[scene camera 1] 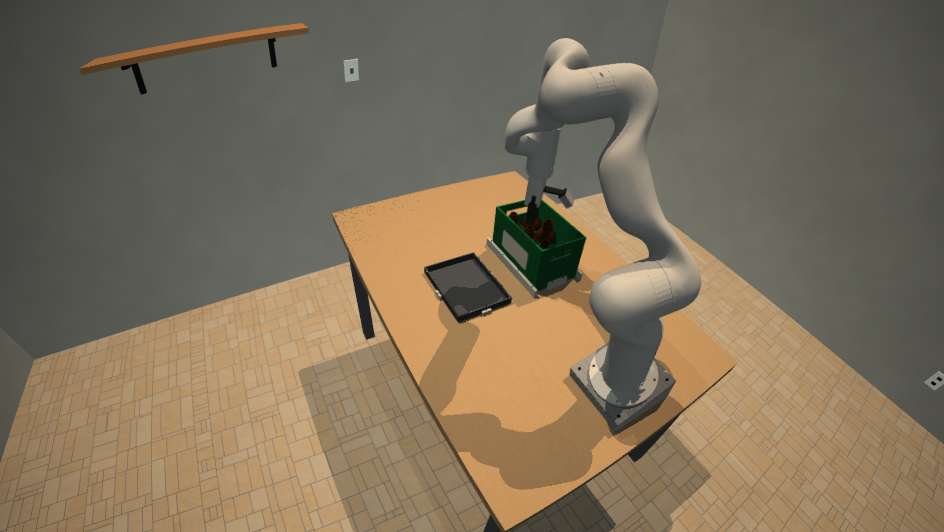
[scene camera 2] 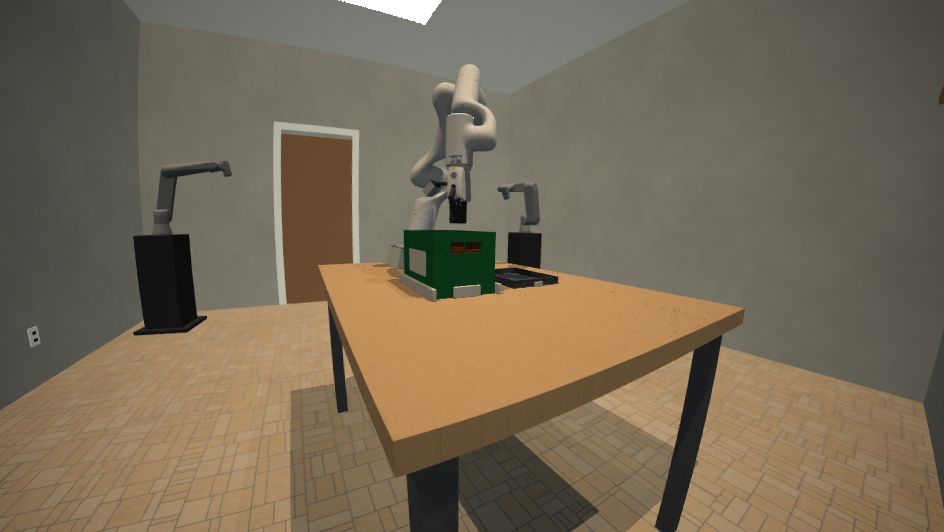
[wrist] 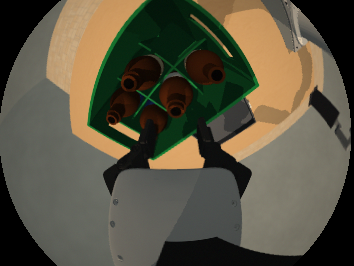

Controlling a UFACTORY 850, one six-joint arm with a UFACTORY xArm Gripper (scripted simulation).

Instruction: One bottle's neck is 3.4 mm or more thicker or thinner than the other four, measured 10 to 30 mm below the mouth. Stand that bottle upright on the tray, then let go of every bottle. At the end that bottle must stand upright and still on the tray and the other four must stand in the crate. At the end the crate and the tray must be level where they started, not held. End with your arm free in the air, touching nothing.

The pictures show: my gripper, a black tray and a green crate.
My gripper shows as well in scene camera 1 and in the wrist view.
